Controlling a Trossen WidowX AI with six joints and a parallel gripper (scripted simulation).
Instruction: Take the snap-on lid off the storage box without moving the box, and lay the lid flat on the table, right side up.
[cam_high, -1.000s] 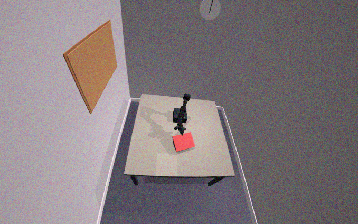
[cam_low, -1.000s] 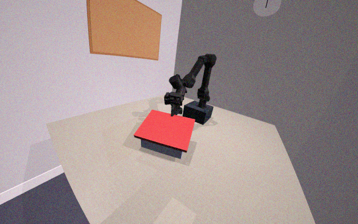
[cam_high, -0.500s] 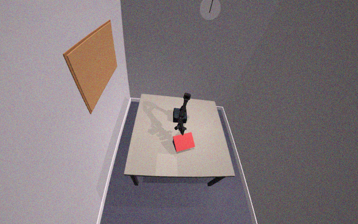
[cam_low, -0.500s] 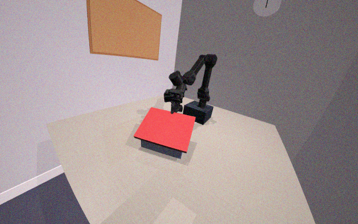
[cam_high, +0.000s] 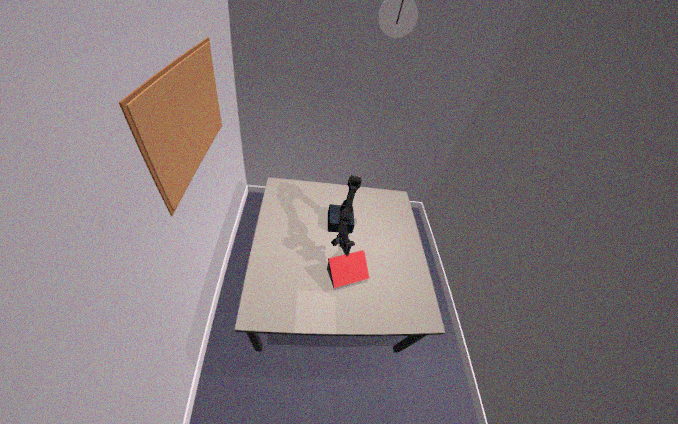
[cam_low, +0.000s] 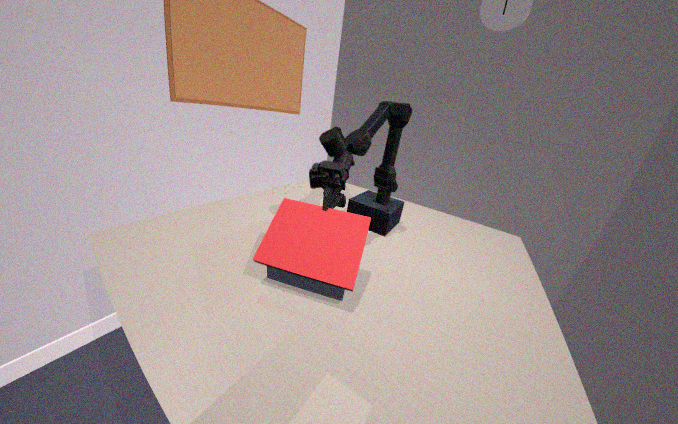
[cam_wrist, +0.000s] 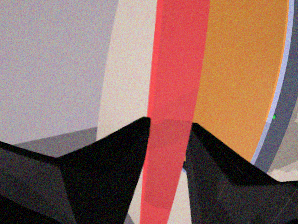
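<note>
The red lid lies 60 mm ahead of my gripper tip, 30 mm to the left of it and 50 mm below it. From my gripper tip the other things lie so: storage box: 40 mm ahead, 20 mm to the left, 120 mm below.
</note>
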